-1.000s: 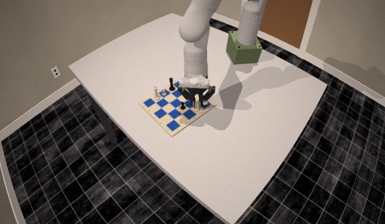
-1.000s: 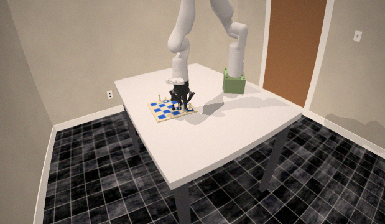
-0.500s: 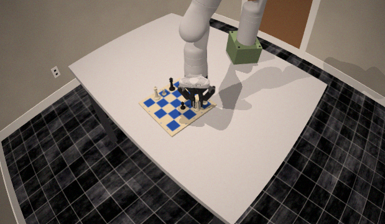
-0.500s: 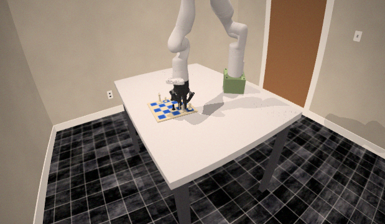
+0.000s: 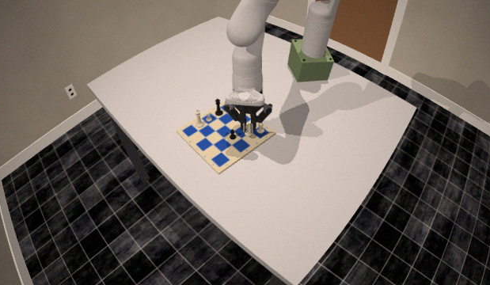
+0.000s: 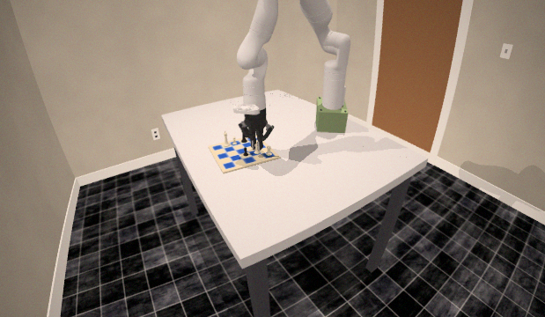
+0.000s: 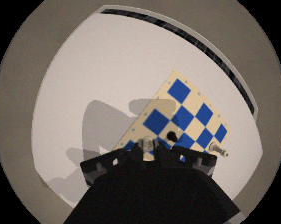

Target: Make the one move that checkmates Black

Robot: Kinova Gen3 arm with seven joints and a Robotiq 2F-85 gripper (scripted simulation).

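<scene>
The black pawn lies 4 cm below my hand, 3 cm to the right of it and 3 cm ahead of it. Round my hand: white pawn (14 cm to the right, 4 cm below, 3 cm ahead); chessboard (7 cm to the right, 5 cm below, 3 cm ahead); tall black piece (14 cm to the right, 2 cm below, 1 cm behind).
</scene>
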